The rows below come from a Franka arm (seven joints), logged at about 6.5 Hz.
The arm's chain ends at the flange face. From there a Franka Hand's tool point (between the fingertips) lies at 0.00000 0.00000 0.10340 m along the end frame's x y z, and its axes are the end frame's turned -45 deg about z.
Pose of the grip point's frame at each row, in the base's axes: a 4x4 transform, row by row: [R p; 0 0 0 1], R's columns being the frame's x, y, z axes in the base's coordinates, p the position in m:
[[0.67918 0.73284 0.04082 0.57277], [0.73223 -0.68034 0.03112 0.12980], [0.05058 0.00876 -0.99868 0.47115], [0 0 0 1]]
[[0.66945 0.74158 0.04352 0.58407], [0.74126 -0.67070 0.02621 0.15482], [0.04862 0.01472 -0.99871 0.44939], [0 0 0 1]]
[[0.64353 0.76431 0.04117 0.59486], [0.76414 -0.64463 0.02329 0.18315], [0.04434 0.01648 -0.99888 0.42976], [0 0 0 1]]
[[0.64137 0.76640 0.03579 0.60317], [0.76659 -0.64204 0.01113 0.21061], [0.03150 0.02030 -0.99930 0.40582], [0 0 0 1]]
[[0.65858 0.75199 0.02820 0.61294], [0.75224 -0.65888 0.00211 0.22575], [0.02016 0.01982 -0.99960 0.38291], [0 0 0 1]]
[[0.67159 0.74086 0.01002 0.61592], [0.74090 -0.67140 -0.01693 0.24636], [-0.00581 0.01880 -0.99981 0.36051], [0 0 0 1]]
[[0.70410 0.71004 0.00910 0.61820], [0.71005 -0.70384 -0.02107 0.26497], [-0.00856 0.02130 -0.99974 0.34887], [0 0 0 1]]
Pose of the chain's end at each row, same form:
[[0.99845 0.03794 0.04082 0.56855], [0.03669 -0.99884 0.03112 0.12658], [0.04196 -0.02957 -0.99868 0.57441], [0 0 0 1]]
[[0.99775 0.05100 0.04352 0.57957], [0.04989 -0.99841 0.02621 0.15211], [0.04479 -0.02397 -0.99871 0.55266], [0 0 0 1]]
[[0.99549 0.08540 0.04117 0.59060], [0.08451 -0.99615 0.02329 0.18074], [0.04301 -0.01970 -0.99888 0.53304], [0 0 0 1]]
[[0.99544 0.08841 0.03579 0.59947], [0.08807 -0.99605 0.01113 0.20946], [0.03663 -0.00792 -0.99930 0.50915], [0 0 0 1]]
[[0.99742 0.06605 0.02820 0.61002], [0.06602 -0.99781 0.00211 0.22553], [0.02827 -0.00024 -0.99960 0.48627], [0 0 0 1]]
[[0.99875 0.04898 0.01002 0.61488], [0.04914 -0.99865 -0.01693 0.24811], [0.00919 0.01740 -0.99981 0.46389], [0 0 0 1]]
[[0.99995 0.00420 0.00910 0.61726], [0.00439 -0.99977 -0.02107 0.26715], [0.00901 0.02111 -0.99974 0.45224], [0 0 0 1]]

